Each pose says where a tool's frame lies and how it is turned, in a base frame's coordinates. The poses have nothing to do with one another.
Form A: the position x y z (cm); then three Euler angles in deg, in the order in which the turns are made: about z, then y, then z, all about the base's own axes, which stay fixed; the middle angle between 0 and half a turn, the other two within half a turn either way.
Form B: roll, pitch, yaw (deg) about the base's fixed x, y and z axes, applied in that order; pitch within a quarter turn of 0, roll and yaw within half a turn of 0; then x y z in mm. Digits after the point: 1 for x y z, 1 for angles.
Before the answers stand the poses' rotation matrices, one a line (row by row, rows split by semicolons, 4 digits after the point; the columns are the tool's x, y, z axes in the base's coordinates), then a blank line. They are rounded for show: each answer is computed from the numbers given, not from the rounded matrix.
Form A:
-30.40 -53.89 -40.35 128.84 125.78 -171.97
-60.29 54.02 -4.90 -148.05 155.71 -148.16
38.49 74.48 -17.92 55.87 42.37 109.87
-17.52 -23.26 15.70 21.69 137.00 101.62
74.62 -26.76 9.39 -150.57 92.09 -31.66
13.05 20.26 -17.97 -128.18 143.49 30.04
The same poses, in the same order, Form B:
-0.2543 -0.5385 -0.8033; -0.8225 0.5574 -0.1133; 0.5088 0.6319 -0.5847
-0.9362 -0.0379 -0.3495; 0.0415 0.9753 -0.2170; 0.3490 -0.2177 -0.9115
-0.9194 -0.3198 -0.2291; 0.1085 -0.7659 0.6338; -0.3781 0.5578 0.7388
-0.2251 -0.9646 -0.1374; -0.7401 0.0776 0.6680; -0.6337 0.2521 -0.7314
-0.2309 -0.4724 0.8506; -0.4349 -0.7319 -0.5245; 0.8704 -0.4910 -0.0365
0.8236 -0.2375 0.5150; -0.4318 -0.8514 0.2978; 0.3678 -0.4677 -0.8038

132.8 -30.6 -107.2 -304.0 -538.9 -403.5
-166.6 -20.4 177.5 -602.9 540.2 -49.0
37.1 22.2 173.3 384.9 744.8 -179.2
161.0 39.3 -106.9 -175.2 -232.6 157.0
-94.2 -60.5 -118.0 746.2 -267.6 93.9
-149.8 -21.6 -27.7 130.5 202.6 -179.7

